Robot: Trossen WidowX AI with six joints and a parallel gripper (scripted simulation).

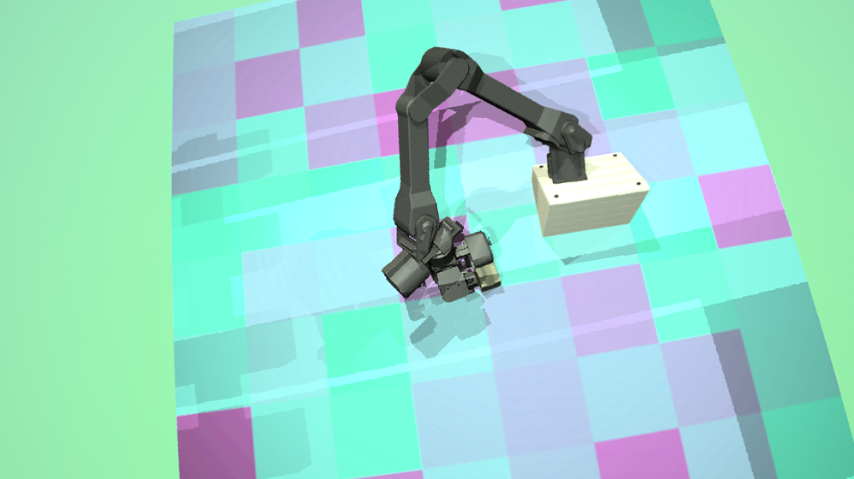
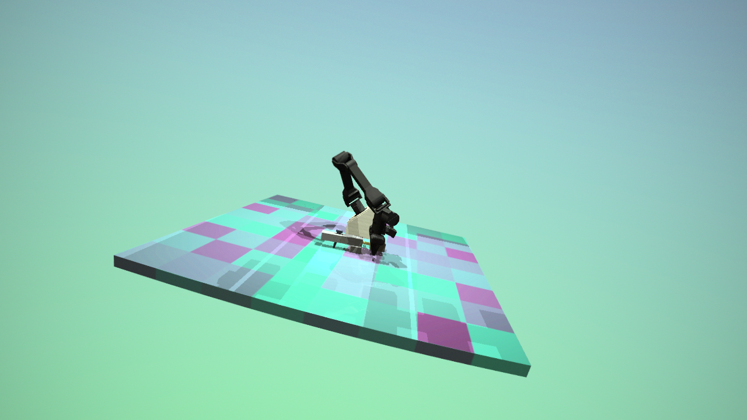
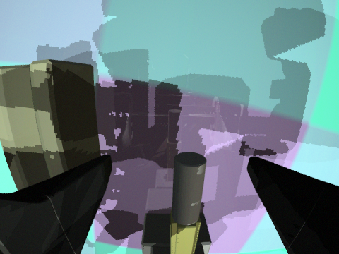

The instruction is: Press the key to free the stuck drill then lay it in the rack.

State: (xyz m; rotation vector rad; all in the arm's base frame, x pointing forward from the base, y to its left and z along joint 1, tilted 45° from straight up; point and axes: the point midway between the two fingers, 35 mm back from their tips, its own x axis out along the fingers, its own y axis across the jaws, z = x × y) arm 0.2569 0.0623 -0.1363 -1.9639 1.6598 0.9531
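Right now my gripper tip is 10 mm short of the drill, 40 mm to the left of it and 30 mm below it. From my gripper tip the other things lie so: grey fixture: 30 mm ahead, 140 mm to the right, 30 mm above; then olive rack: 80 mm behind, 10 mm above.
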